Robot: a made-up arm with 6 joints. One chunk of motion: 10 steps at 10 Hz.
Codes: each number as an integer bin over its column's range. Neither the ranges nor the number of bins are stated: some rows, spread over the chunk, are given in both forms.
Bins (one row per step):
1: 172 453 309 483 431 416
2: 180 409 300 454 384 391
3: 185 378 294 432 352 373
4: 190 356 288 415 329 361
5: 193 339 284 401 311 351
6: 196 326 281 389 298 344
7: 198 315 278 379 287 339
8: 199 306 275 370 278 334
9: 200 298 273 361 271 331
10: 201 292 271 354 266 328
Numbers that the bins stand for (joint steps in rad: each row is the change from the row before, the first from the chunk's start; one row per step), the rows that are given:
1: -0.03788 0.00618 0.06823 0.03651 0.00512 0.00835
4: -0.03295 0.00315 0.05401 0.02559 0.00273 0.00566
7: -0.03075 0.00186 0.04723 0.01982 0.00174 0.00459
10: -0.02993 0.00114 0.04250 0.01581 0.00125 0.00405
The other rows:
2: -0.03568 0.00481 0.06213 0.03185 0.00402 0.00713
3: -0.03432 0.00384 0.05807 0.02832 0.00327 0.00625
5: -0.03212 0.00261 0.05130 0.02335 0.00230 0.00517
6: -0.03130 0.00221 0.04927 0.02142 0.00200 0.00483
8: -0.03048 0.00158 0.04520 0.01837 0.00153 0.00434
9: -0.03021 0.00133 0.04385 0.01693 0.00136 0.00419

